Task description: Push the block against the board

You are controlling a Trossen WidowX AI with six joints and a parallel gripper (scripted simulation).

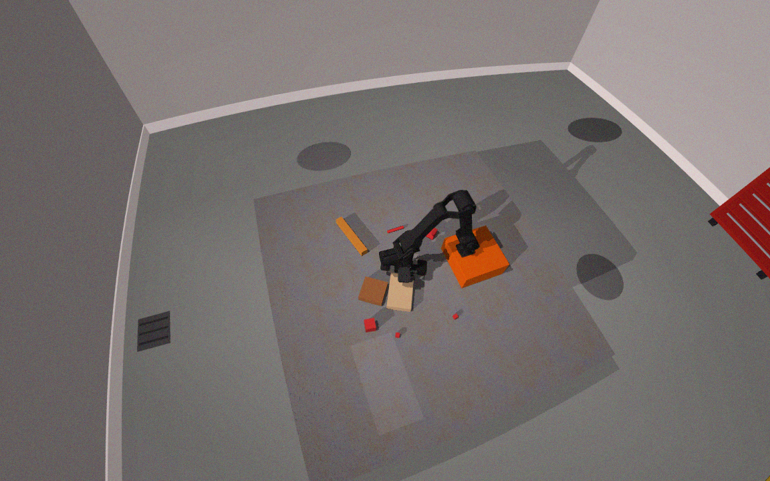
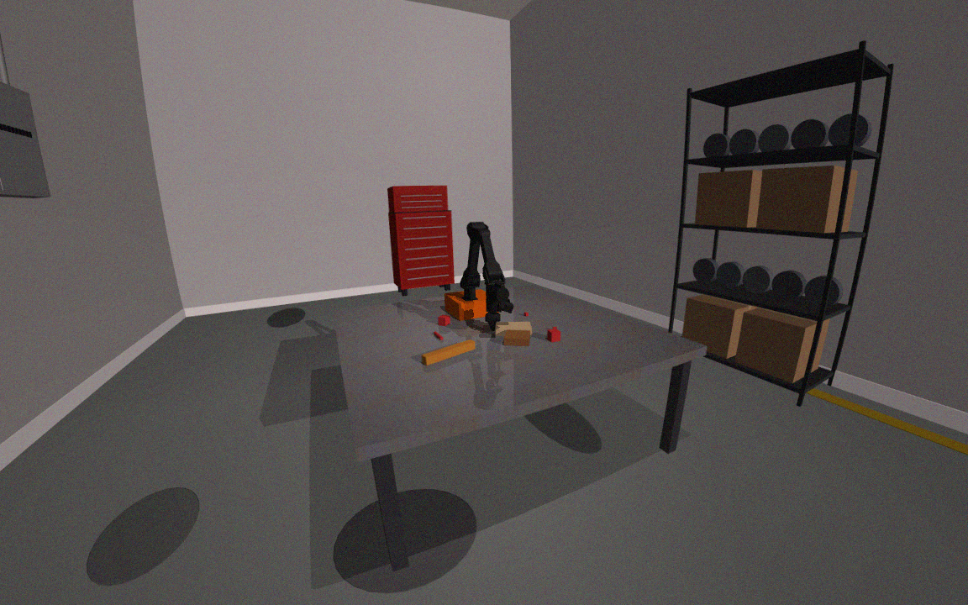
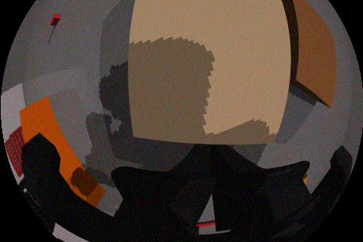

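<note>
Now: gripper tip 40 mm short of the board, 80 mm to the right of it and 10 mm below it. Round my gripper tip: brown square block (140 mm ahead, 40 mm to the left, 10 mm above); thin red strip (60 mm behind, 230 mm to the right); long orange bar (150 mm ahead, 250 mm to the right, 10 mm above).
</note>
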